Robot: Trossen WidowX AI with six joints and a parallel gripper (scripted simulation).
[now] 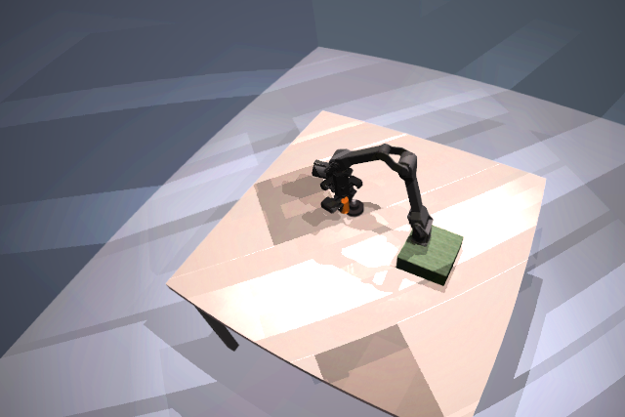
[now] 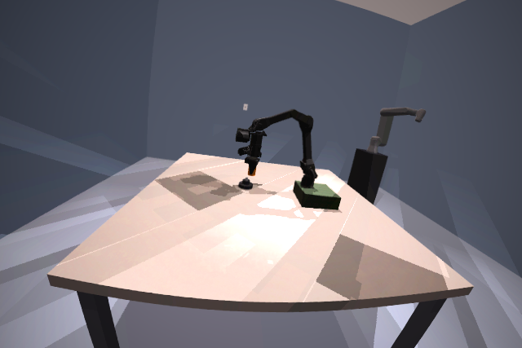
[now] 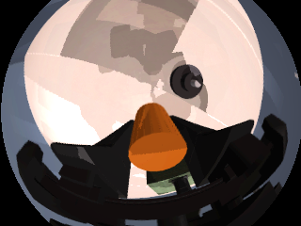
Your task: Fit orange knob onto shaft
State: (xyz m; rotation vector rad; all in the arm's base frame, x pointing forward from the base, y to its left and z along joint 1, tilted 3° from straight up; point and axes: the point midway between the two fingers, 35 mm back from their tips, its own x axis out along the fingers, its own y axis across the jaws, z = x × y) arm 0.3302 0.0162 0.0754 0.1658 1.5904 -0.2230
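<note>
Right now the round pedestal is 10 cm to the right of my gripper tip, 9 cm below it and 1 cm ahead of it. Round my gripper tip: orange knob (3 cm above).
</note>
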